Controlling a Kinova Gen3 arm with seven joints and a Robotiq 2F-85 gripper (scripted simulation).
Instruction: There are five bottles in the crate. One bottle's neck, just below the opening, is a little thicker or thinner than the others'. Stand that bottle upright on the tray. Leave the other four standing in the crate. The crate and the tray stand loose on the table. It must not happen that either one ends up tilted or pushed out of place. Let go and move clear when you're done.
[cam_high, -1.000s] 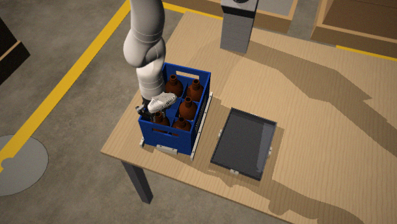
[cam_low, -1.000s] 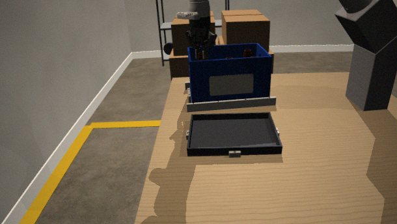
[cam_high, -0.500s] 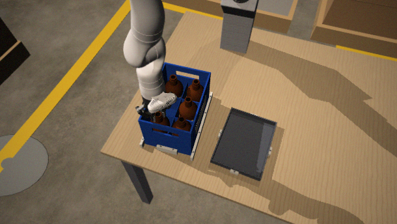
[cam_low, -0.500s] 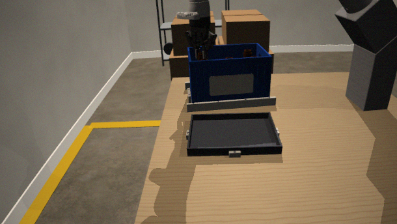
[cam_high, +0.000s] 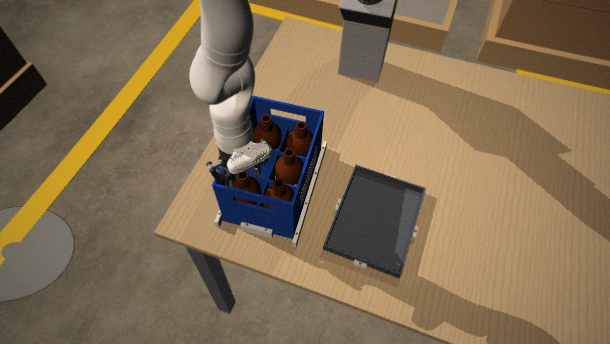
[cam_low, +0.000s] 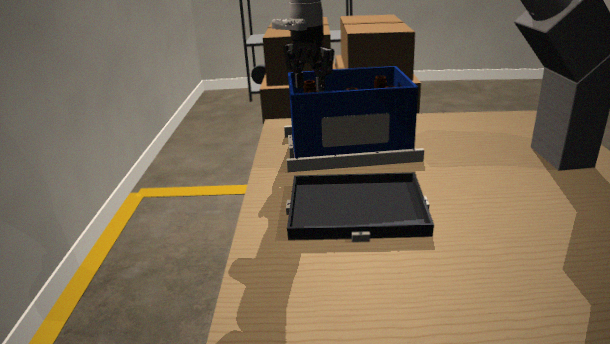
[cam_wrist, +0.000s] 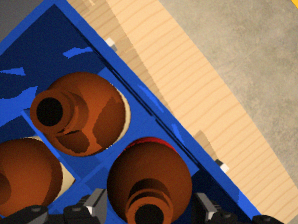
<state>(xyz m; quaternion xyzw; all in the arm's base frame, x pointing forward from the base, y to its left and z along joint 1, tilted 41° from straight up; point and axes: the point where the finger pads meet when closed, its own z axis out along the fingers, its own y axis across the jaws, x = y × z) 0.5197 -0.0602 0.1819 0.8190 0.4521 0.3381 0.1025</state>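
Now: the blue crate 10 cm behind my hand, 1 cm to the left of it and 7 cm below it. Round my hand: dark grey tray (15 cm behind, 29 cm to the left, 14 cm below).
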